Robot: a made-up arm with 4 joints. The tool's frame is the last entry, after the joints.
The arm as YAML. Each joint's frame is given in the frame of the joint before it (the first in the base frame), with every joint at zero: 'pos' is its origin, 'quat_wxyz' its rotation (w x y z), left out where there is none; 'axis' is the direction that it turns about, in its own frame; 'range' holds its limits. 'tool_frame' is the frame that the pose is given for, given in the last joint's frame.
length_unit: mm
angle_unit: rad
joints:
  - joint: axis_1
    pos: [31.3, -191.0, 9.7]
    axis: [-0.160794, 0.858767, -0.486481]
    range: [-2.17, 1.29]
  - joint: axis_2
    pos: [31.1, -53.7, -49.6]
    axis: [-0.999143, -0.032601, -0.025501]
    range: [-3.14, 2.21]
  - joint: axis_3
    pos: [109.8, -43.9, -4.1]
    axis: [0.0, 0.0, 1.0]
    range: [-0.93, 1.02]
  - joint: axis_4
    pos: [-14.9, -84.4, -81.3]
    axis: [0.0, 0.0, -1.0]
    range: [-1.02, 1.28]
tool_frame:
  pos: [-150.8, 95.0, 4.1]
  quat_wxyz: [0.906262, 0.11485, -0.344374, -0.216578]
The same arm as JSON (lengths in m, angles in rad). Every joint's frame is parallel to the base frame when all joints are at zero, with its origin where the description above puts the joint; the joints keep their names.
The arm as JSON. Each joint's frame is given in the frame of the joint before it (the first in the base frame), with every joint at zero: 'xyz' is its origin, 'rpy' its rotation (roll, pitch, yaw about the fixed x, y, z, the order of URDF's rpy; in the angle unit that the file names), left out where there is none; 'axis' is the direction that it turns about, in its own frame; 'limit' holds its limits. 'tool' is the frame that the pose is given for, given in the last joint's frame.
{"units": {"length": "m", "angle": "rad"}, "joints": [{"name": "axis_1", "type": "revolute", "origin": {"xyz": [0.0313, -0.191, 0.0097]}, "axis": [-0.160794, 0.858767, -0.486481], "limit": {"lower": -2.17, "upper": 1.29}}, {"name": "axis_2", "type": "revolute", "origin": {"xyz": [0.0311, -0.0537, -0.0496]}, "axis": [-0.999143, -0.032601, -0.025501], "limit": {"lower": -3.14, "upper": 2.21}}, {"name": "axis_3", "type": "revolute", "origin": {"xyz": [0.1098, -0.0439, -0.0041]}, "axis": [0.0, 0.0, 1.0], "limit": {"lower": -0.93, "upper": 1.02}}, {"name": "axis_4", "type": "revolute", "origin": {"xyz": [-0.0149, -0.0844, -0.0813]}, "axis": [0.0, 0.0, -1.0], "limit": {"lower": -1.02, "upper": 1.28}}], "tool": {"origin": {"xyz": [-0.1508, 0.095, 0.0041], "rpy": [0.4518, -0.6119, -0.6141]}}}
